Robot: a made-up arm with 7 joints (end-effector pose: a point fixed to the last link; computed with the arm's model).
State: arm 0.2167 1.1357 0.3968 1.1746 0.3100 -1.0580 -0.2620
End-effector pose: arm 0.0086 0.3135 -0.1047 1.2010 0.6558 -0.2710
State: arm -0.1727 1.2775 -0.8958 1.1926 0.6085 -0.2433 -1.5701
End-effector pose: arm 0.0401 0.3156 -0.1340 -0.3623 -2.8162 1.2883
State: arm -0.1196 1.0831 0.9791 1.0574 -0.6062 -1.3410 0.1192
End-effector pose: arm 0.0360 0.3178 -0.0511 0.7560 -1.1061 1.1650
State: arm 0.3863 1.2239 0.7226 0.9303 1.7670 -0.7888 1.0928
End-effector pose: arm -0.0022 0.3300 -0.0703 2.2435 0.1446 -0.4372
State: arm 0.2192 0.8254 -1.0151 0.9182 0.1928 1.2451 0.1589
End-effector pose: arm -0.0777 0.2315 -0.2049 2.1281 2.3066 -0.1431
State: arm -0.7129 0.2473 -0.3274 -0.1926 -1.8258 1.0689 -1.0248
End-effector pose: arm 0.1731 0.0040 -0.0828 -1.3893 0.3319 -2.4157
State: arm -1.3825 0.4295 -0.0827 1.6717 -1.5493 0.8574 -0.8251
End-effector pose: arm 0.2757 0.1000 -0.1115 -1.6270 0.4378 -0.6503
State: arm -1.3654 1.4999 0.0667 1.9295 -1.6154 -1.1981 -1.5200
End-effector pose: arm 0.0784 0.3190 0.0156 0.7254 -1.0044 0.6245
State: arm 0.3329 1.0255 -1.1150 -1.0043 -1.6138 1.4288 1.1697
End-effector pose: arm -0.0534 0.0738 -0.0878 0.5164 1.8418 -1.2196
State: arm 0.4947 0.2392 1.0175 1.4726 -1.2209 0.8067 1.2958
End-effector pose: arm -0.1857 0.1265 -0.2152 0.7622 -1.8284 -1.6401
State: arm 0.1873 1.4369 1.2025 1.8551 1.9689 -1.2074 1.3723
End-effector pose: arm -0.0396 0.3177 -0.0678 1.6132 0.2569 0.4220
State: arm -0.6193 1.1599 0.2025 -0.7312 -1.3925 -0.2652 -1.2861
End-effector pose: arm 0.1266 0.1181 0.0429 0.4989 -1.0634 -1.9835
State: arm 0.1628 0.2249 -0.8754 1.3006 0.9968 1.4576 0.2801
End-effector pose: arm -0.0809 0.1260 -0.2553 -2.6686 -1.4996 0.4254
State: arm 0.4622 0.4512 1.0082 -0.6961 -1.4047 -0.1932 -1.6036
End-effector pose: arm 0.0101 0.1975 -0.0416 0.3042 -0.7483 -1.1700
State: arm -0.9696 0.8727 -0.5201 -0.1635 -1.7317 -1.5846 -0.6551
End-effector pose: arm 0.2033 0.1097 -0.0109 -0.6608 -1.8091 -0.5342
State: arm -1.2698 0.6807 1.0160 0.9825 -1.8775 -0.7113 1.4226
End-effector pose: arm 0.2322 0.2404 -0.0412 2.6770 -0.3828 -1.2784
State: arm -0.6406 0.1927 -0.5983 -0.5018 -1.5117 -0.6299 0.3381
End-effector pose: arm 0.1519 0.0013 -0.0597 -1.6150 -0.2221 -0.5204
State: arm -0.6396 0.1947 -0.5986 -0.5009 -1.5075 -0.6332 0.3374
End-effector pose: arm 0.1520 0.0016 -0.0599 -1.6117 -0.2274 -0.5173
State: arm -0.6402 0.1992 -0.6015 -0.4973 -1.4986 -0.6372 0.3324
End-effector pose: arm 0.1522 0.0018 -0.0604 -1.6009 -0.2383 -0.5182
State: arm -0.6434 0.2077 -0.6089 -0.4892 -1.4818 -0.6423 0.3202
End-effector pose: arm 0.1526 0.0018 -0.0611 -1.5777 -0.2581 -0.5261
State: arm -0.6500 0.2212 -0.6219 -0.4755 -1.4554 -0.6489 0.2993
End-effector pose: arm 0.1534 0.0015 -0.0621 -1.5386 -0.2884 -0.5432
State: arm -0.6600 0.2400 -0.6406 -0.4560 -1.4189 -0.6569 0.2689
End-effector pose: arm 0.1546 0.0010 -0.0636 -1.4822 -0.3294 -0.5711
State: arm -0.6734 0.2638 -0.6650 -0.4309 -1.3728 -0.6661 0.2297
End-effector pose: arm 0.1561 0.0004 -0.0655 -1.4080 -0.3786 -0.6107
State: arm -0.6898 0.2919 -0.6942 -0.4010 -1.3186 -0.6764 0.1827
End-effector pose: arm 0.1578 -0.0001 -0.0678 -1.3173 -0.4337 -0.6621
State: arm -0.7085 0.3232 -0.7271 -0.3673 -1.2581 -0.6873 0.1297
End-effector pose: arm 0.1598 -0.0005 -0.0705 -1.2123 -0.4907 -0.7242
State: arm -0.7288 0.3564 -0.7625 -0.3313 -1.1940 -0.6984 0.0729
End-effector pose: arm 0.1619 -0.0006 -0.0735 -1.0970 -0.5456 -0.7952
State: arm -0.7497 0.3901 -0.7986 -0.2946 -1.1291 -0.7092 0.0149
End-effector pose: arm 0.1641 -0.0003 -0.0766 -0.9760 -0.5950 -0.8715
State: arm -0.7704 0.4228 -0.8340 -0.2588 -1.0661 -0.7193 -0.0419
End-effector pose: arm 0.1663 0.0004 -0.0798 -0.8550 -0.6366 -0.9495
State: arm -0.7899 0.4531 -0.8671 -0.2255 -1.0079 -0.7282 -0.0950
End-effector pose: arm 0.1683 0.0014 -0.0829 -0.7397 -0.6688 -1.0249
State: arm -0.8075 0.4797 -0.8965 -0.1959 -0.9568 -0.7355 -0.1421
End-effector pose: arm 0.1702 0.0026 -0.0856 -0.6359 -0.6917 -1.0934
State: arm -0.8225 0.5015 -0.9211 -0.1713 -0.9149 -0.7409 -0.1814
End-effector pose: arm 0.1719 0.0038 -0.0878 -0.5486 -0.7064 -1.1517
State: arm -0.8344 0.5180 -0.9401 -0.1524 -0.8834 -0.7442 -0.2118
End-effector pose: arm 0.1732 0.0048 -0.0895 -0.4811 -0.7144 -1.1973
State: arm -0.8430 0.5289 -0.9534 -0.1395 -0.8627 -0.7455 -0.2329
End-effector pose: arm 0.1741 0.0055 -0.0906 -0.4350 -0.7177 -1.2293
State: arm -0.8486 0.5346 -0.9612 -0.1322 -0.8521 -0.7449 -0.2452
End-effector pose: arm 0.1747 0.0058 -0.0912 -0.4094 -0.7179 -1.2483
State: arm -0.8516 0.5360 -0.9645 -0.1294 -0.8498 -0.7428 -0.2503
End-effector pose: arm 0.1750 0.0057 -0.0913 -0.4007 -0.7161 -1.2565
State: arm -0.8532 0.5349 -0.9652 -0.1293 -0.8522 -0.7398 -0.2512
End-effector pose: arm 0.1751 0.0053 -0.0912 -0.4017 -0.7133 -1.2586
